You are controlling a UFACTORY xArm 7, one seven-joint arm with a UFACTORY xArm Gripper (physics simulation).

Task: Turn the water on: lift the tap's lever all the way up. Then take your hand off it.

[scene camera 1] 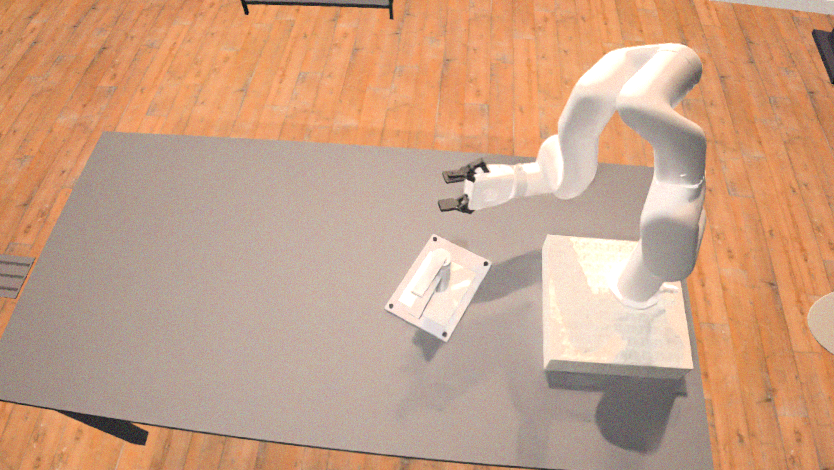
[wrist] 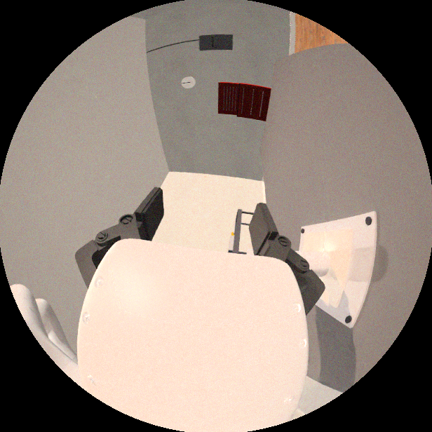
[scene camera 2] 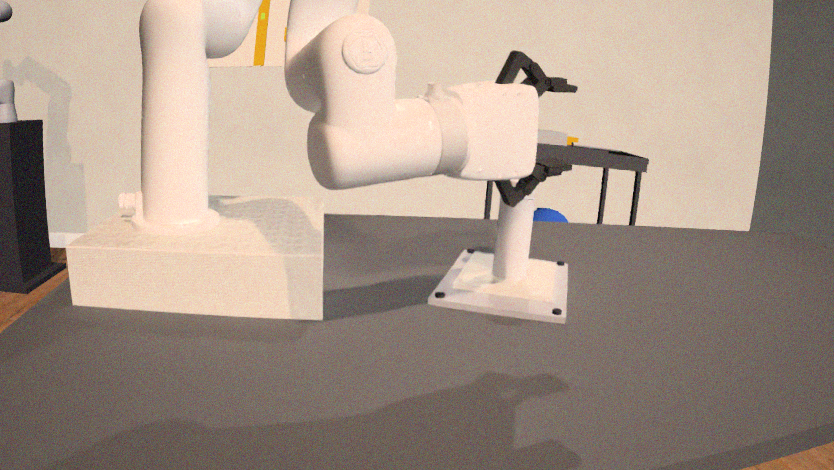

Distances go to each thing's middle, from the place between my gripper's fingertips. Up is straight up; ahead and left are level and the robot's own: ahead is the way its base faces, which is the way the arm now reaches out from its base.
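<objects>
Pale square base plate (scene camera 2: 444, 295): 20 mm behind my hand, 120 mm to the left of it, 220 mm below it.
</objects>
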